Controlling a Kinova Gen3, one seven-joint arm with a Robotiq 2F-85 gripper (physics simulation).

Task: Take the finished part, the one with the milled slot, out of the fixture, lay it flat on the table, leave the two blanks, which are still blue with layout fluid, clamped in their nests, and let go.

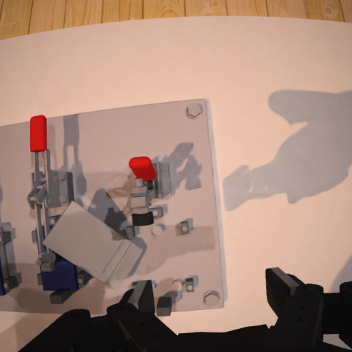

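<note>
The finished part, a pale grey block with a slot line near its right end, lies askew on the fixture plate, turned out of line with the nests and partly over the middle blank. Its left corner is close beside the middle clamp's arm. The middle blue blank sits in its nest with the clamp arm over it. A sliver of the other blue blank shows at the left edge; its clamp handle does not show. My gripper is open and empty, right of the part, over the plate's near right corner.
The right clamp's red handle and black pad stand just beyond the part. The middle clamp's red handle is at the left. Small locating blocks and bolt heads stand on the plate. The pale table extends right and beyond.
</note>
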